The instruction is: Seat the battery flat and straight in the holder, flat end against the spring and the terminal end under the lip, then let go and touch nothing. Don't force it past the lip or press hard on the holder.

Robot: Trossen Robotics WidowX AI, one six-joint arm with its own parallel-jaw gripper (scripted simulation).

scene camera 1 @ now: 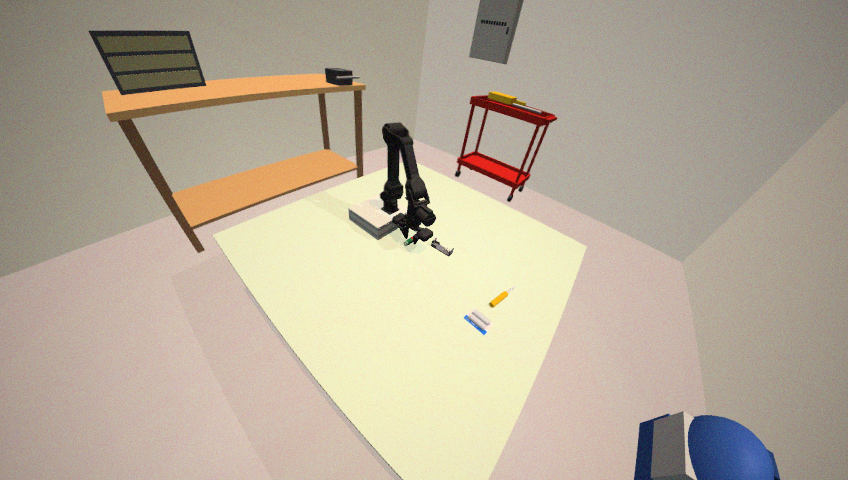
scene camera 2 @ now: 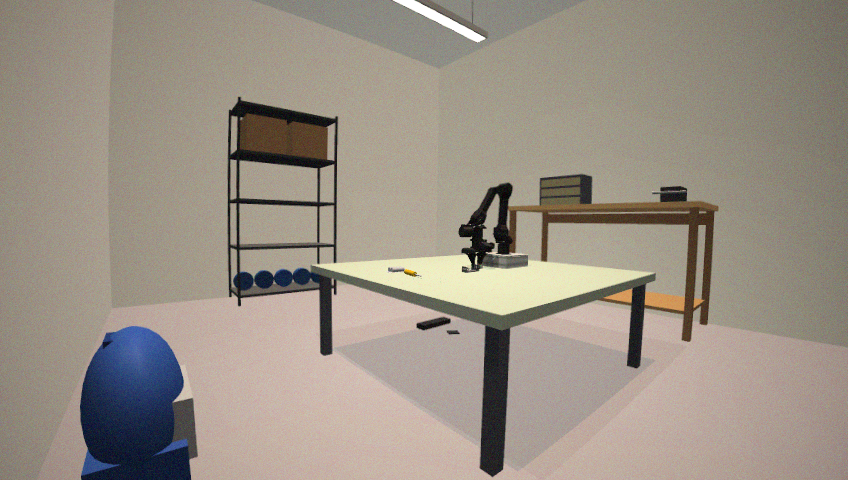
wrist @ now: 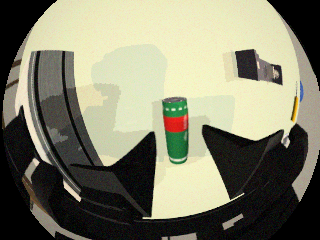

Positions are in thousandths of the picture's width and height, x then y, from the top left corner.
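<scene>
You've got my gripper (wrist: 561, 552) showing here, and I can see a battery (wrist: 548, 456) as well.
</scene>
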